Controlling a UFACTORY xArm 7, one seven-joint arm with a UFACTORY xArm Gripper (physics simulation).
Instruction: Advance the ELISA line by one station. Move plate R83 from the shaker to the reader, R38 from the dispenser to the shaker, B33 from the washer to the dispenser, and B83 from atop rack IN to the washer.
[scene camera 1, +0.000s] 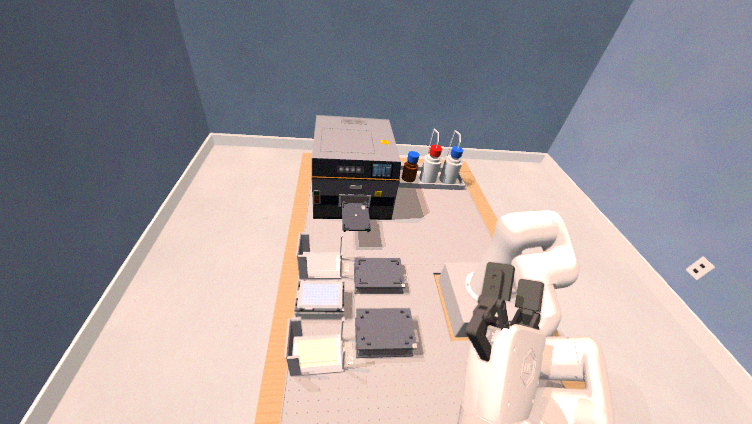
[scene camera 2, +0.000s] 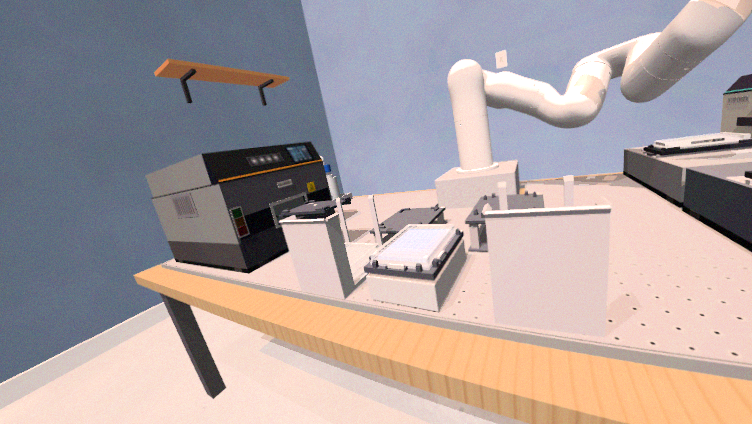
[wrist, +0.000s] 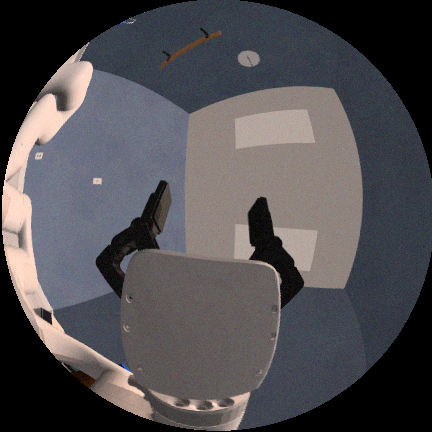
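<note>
My gripper is open and empty, its fingers raised high at the right in scene camera 1, away from the plates. A clear bluish plate sits on a nest between two white-walled racks. A yellowish plate lies in the near rack, and a white surface shows in the far one. A white plate sits on a low device at the right. The dark instrument has its tray out, bare. Plate labels cannot be read.
Two dark nests stand between the racks and the arm's base. Bottles stand beside the instrument. A dark low device is at the right edge. A wall shelf hangs above.
</note>
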